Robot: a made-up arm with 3 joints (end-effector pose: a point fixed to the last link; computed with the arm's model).
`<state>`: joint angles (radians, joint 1 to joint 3).
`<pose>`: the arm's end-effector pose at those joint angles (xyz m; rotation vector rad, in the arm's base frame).
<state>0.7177 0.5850 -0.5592</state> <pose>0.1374 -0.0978 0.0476 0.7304 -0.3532 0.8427</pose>
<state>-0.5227 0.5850 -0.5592</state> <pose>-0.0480 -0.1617 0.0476 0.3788 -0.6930 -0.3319</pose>
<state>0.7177 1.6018 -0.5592</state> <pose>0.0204 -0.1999 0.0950 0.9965 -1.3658 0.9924</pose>
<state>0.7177 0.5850 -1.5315</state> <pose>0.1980 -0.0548 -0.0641 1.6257 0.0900 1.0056</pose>
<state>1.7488 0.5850 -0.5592</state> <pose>0.1545 0.0676 0.0476 0.9125 0.0596 1.8079</pose>
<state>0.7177 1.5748 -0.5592</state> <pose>0.0237 -0.1970 0.0959 0.9909 -1.3381 0.9903</pose>
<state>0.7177 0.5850 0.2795</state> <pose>0.0465 -0.0499 0.1034 -0.0509 -0.6498 0.6109</pose>
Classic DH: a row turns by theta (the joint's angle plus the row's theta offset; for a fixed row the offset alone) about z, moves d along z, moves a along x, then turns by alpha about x. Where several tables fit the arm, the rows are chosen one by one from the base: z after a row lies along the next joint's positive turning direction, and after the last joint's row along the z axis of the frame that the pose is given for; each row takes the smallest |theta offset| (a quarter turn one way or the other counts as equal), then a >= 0, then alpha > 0; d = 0 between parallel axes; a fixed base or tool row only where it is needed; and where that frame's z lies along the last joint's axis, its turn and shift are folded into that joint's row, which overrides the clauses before.
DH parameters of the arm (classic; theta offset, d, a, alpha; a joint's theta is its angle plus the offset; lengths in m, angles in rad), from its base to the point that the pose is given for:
joint 1: 0 -0.068 -0.081 1.5708
joint 2: -1.5708 0.041 0.044 1.5708
joint 3: 1.5708 -0.164 0.065 -1.5708
tool (fixed): 1.5708 0.128 0 0

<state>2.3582 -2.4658 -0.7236</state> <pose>0.2672 -0.0199 -0.1775 -1.9257 1.1126 0.3974</pose>
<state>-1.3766 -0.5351 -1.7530</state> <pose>-0.1535 -0.0233 -0.2644 1.7632 -0.8822 -1.4235</pose>
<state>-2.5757 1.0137 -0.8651</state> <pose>-0.1091 0.1446 0.0657 -0.8054 -1.1921 -1.7705</pose>
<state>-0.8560 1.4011 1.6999</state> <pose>0.0337 0.1050 0.0943 -1.8956 -0.4032 -1.7625</pose>
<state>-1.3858 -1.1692 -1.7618</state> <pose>-0.1772 0.1077 -0.2706 2.0822 -0.4071 -1.9295</pose>
